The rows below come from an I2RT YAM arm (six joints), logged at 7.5 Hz.
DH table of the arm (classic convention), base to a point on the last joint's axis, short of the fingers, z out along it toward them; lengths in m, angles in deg. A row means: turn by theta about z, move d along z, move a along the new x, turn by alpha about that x. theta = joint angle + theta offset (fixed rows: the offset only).
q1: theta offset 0, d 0.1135, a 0.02, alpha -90
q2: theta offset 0, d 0, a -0.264, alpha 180
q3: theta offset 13.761, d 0, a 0.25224, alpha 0
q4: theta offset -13.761, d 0, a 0.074, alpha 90
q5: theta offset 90, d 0, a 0, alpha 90
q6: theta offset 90, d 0.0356, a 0, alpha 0
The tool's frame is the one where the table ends.
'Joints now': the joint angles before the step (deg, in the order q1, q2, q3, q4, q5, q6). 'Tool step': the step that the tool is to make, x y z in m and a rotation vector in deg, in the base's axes. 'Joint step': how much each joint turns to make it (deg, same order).
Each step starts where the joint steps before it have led.
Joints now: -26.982 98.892 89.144 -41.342 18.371 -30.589
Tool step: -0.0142 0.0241 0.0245 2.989 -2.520 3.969
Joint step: 2.016 -4.957 0.001 -4.260 -4.171 0.923
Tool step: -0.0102 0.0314 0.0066 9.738 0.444 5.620
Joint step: 3.260 -2.838 0.014 -7.726 -8.414 3.456
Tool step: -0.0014 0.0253 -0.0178 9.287 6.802 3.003
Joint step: 3.482 0.961 -0.945 -7.863 -5.319 3.593
